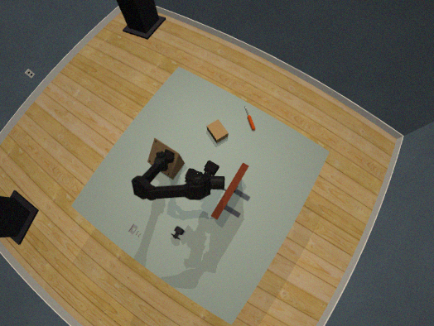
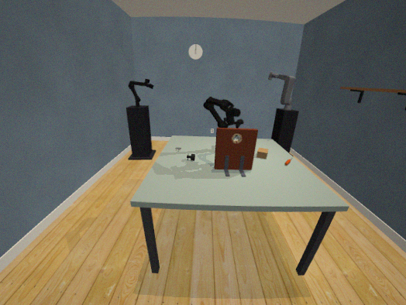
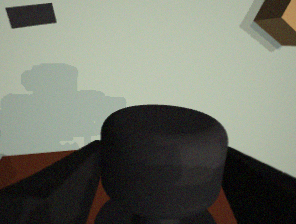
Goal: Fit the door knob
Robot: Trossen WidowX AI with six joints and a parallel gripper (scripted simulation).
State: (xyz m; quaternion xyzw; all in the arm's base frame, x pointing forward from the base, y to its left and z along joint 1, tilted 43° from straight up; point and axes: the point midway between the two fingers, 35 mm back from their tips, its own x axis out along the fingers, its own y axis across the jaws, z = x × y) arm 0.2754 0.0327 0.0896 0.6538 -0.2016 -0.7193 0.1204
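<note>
The dark door knob is 40 mm ahead of my hand and 30 mm below it. The rest, counted from my hand: wooden block (350 mm to the left, 260 mm below, 120 mm behind).
</note>
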